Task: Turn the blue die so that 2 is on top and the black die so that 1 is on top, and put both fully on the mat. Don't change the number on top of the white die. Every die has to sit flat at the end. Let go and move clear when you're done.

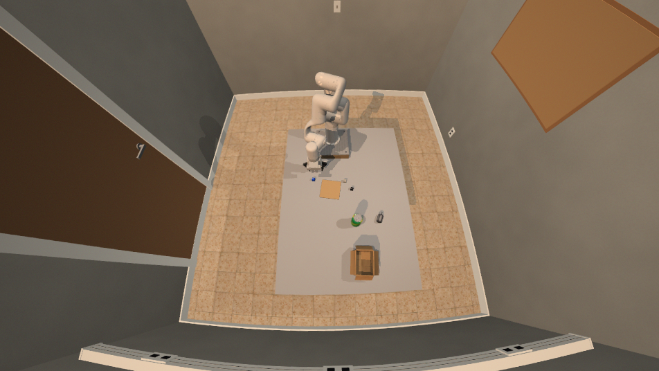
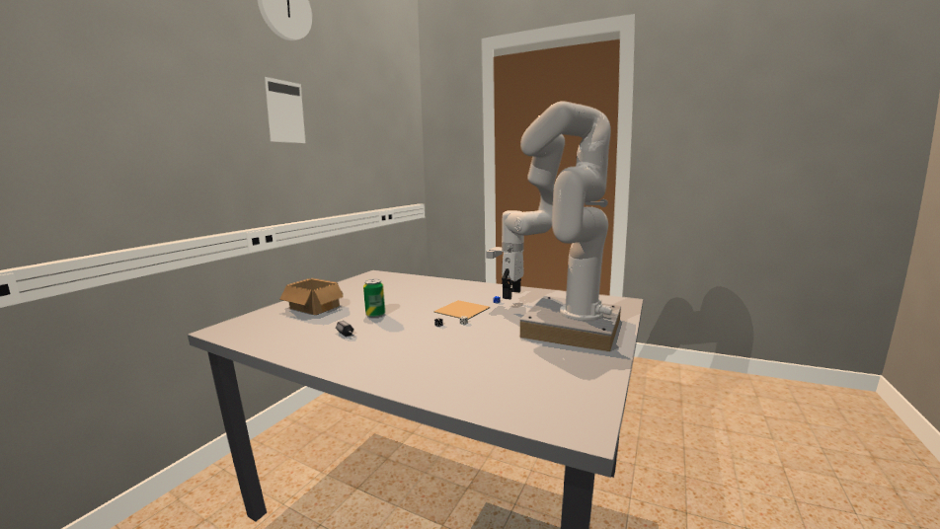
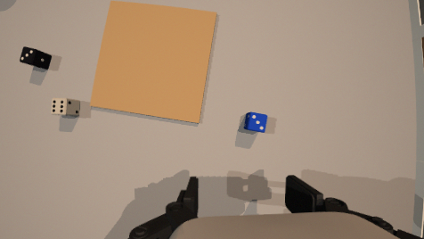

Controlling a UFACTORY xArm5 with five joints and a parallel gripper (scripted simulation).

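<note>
The white die is 22 cm to the left of my hand, 4 cm below it and 4 cm ahead of it. From my hand the other things lie so: mat (13 cm to the left, 12 cm ahead, 5 cm below); then blue die (7 cm ahead, 4 cm below, 1 cm to the right); then black die (28 cm to the left, 10 cm ahead, 4 cm below).
</note>
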